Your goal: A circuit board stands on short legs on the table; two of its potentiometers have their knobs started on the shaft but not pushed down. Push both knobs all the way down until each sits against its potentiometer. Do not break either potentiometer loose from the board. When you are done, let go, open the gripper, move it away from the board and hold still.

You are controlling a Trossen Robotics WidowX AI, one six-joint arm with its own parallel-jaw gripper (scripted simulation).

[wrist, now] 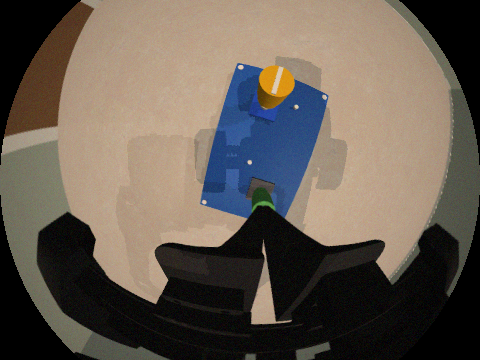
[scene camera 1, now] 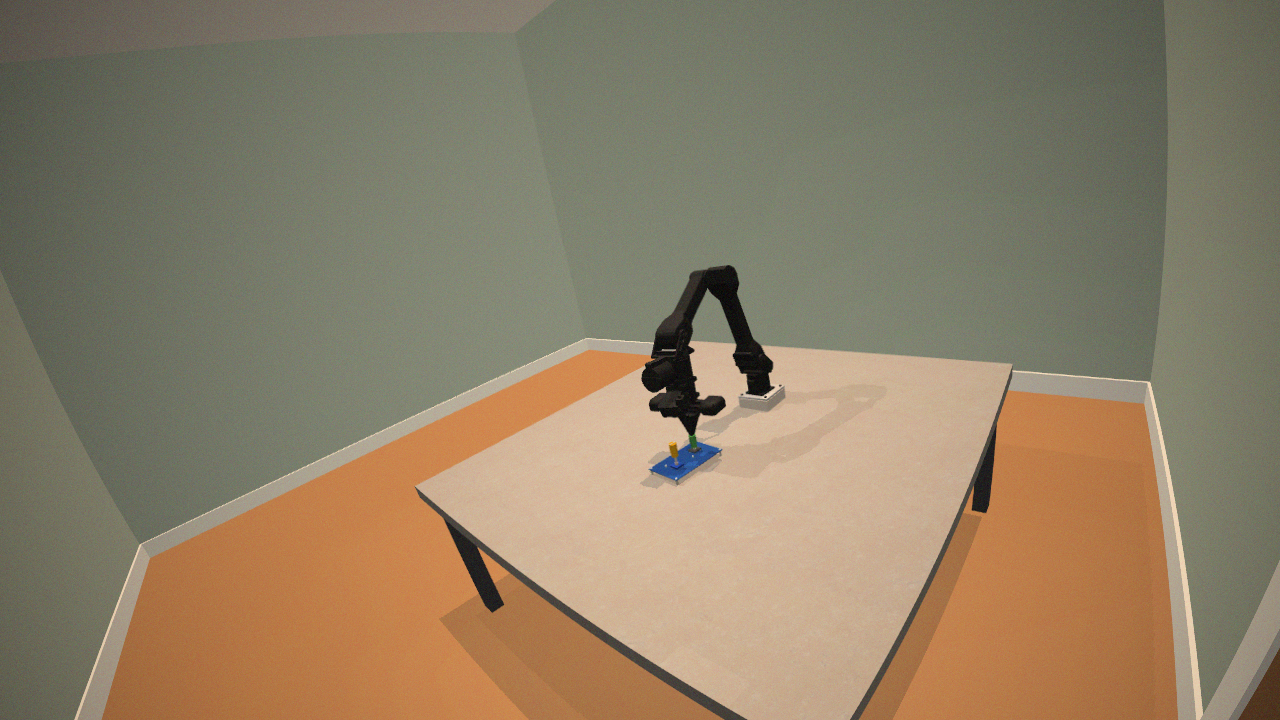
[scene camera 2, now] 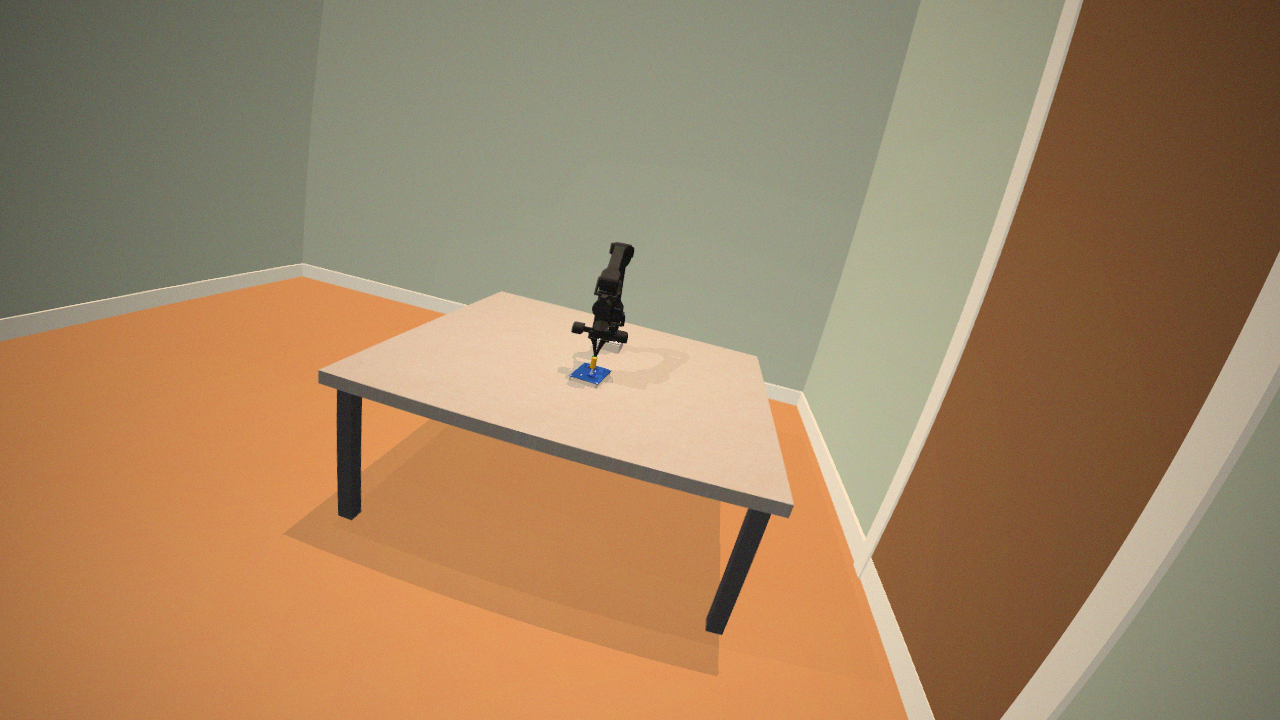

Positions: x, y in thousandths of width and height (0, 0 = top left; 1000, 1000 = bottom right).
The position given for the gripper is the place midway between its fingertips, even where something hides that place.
Scene:
gripper: wrist 547, 585; scene camera 1 541, 605; scene camera 2 465, 495

